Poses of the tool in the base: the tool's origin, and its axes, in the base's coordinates. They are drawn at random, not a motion.
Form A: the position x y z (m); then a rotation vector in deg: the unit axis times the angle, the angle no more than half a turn.
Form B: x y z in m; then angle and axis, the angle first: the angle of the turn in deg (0 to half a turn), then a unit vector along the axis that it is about. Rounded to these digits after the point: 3 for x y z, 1 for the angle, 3 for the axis.
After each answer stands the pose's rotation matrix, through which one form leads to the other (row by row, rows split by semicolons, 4 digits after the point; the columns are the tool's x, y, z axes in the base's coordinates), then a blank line. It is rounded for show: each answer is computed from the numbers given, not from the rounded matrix.
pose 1, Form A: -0.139 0.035 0.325 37.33 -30.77 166.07
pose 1, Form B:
-0.139 0.035 0.325 173.0 0.216 -0.178 0.960
-0.8997 -0.1940 0.3911; 0.0410 -0.9294 -0.3667; 0.4346 -0.3139 0.8441

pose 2, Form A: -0.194 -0.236 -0.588 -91.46 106.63 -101.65
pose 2, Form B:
-0.194 -0.236 -0.588 173.4 -0.527 0.615 -0.586
-0.4388 -0.5792 0.6870; -0.7139 -0.2396 -0.6580; 0.5457 -0.7792 -0.3084

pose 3, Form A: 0.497 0.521 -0.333 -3.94 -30.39 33.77
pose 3, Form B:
0.497 0.521 -0.333 45.6 -0.086 -0.666 0.741
0.7019 -0.5118 -0.4954; 0.5464 0.8330 -0.0865; 0.4569 -0.2100 0.8644

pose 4, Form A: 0.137 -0.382 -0.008 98.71 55.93 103.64
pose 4, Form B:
0.137 -0.382 -0.008 153.7 0.642 0.364 0.674
-0.1138 0.1442 0.9830; 0.7425 -0.6450 0.1805; 0.6601 0.7504 -0.0337

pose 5, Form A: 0.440 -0.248 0.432 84.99 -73.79 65.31
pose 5, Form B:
0.440 -0.248 0.432 130.1 0.653 -0.567 0.502
0.0570 -0.9928 0.1055; -0.2253 -0.1157 -0.9674; 0.9726 0.0313 -0.2303

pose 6, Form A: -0.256 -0.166 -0.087 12.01 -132.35 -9.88
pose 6, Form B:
-0.256 -0.166 -0.087 133.3 0.090 -0.993 -0.074
-0.6716 -0.0969 -0.7345; -0.2048 0.9770 0.0585; 0.7120 0.1897 -0.6761

